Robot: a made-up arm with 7 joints. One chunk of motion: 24 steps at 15 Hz.
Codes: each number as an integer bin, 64 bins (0 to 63) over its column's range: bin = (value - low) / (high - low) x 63, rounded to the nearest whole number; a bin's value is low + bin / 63 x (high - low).
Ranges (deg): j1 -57..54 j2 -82..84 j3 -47..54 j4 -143..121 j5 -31..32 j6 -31..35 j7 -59..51
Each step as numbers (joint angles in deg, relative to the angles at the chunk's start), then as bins.
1 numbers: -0.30 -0.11 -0.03 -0.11 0.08 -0.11 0.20
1 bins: 32 31 29 34 31 29 34
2 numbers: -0.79 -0.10 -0.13 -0.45 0.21 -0.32 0.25
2 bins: 32 31 29 34 31 29 34
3 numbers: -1.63 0.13 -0.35 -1.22 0.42 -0.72 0.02
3 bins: 31 31 29 34 31 29 34
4 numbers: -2.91 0.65 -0.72 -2.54 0.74 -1.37 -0.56
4 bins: 31 31 29 34 32 28 33
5 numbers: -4.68 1.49 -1.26 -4.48 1.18 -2.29 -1.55
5 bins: 30 32 29 33 32 27 33
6 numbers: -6.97 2.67 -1.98 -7.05 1.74 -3.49 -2.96
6 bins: 28 32 28 32 33 26 32
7 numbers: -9.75 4.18 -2.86 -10.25 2.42 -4.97 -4.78
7 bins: 27 33 28 32 33 25 31
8 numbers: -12.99 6.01 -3.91 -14.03 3.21 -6.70 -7.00
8 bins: 25 33 27 31 34 23 30
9 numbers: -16.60 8.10 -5.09 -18.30 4.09 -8.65 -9.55
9 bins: 23 34 26 30 35 21 28
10 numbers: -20.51 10.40 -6.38 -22.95 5.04 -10.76 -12.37
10 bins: 21 35 25 29 36 19 27
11 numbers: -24.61 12.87 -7.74 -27.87 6.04 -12.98 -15.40
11 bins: 18 36 24 27 37 17 25
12 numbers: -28.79 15.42 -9.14 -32.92 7.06 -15.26 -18.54
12 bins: 16 37 24 26 38 15 23
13 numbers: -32.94 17.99 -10.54 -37.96 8.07 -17.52 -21.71
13 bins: 14 38 23 25 39 13 21
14 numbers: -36.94 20.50 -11.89 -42.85 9.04 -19.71 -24.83
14 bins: 11 39 22 24 40 11 20
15 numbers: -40.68 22.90 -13.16 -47.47 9.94 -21.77 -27.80
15 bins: 9 40 21 23 41 9 18
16 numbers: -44.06 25.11 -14.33 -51.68 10.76 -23.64 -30.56
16 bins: 7 41 20 22 42 7 16
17 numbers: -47.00 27.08 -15.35 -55.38 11.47 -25.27 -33.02
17 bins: 6 41 20 21 42 5 15
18 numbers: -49.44 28.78 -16.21 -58.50 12.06 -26.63 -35.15
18 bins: 4 42 19 20 43 4 14
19 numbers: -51.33 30.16 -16.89 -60.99 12.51 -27.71 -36.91
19 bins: 3 43 19 20 44 3 13
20 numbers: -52.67 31.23 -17.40 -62.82 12.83 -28.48 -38.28
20 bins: 2 43 18 19 44 2 12
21 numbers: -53.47 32.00 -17.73 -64.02 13.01 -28.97 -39.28
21 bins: 2 43 18 19 44 2 11
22 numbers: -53.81 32.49 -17.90 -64.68 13.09 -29.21 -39.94
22 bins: 2 43 18 19 44 2 11
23 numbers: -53.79 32.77 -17.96 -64.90 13.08 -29.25 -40.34
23 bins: 2 44 18 19 44 2 11
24 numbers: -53.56 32.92 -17.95 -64.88 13.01 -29.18 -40.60
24 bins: 2 44 18 19 44 2 11
